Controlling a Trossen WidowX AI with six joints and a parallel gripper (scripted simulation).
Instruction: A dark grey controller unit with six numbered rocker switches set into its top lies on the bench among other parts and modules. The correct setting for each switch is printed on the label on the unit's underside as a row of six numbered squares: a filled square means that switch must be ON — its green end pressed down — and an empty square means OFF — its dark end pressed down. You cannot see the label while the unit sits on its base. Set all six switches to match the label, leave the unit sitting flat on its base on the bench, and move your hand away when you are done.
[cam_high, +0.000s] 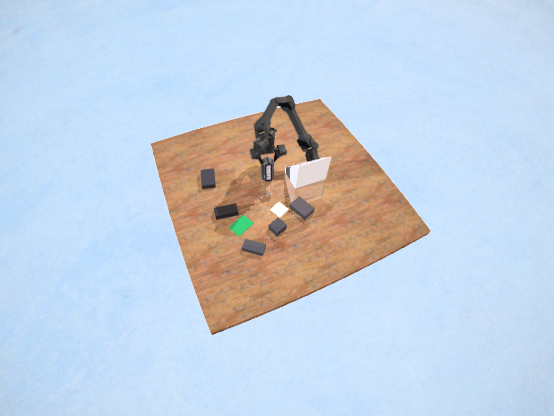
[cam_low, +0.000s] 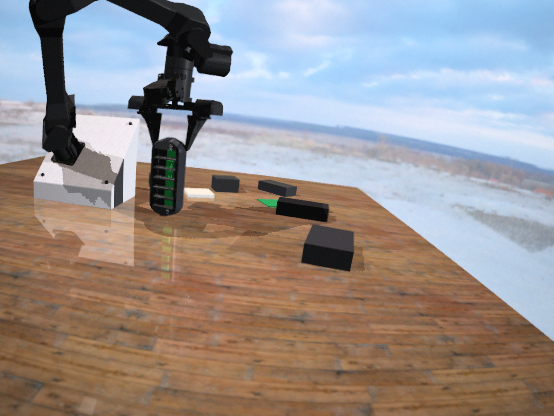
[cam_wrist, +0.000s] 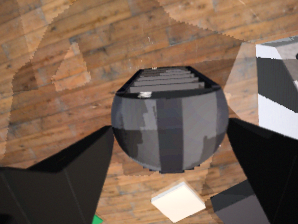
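Now: gripper tip 10 mm short of the white tile, 230 mm to the right of it and 130 mm above it. The rest, counted from my gripper tip: green tile 230 mm ahead, 260 mm to the left, 140 mm below; dark block 330 mm ahead, 90 mm to the right, 120 mm below.
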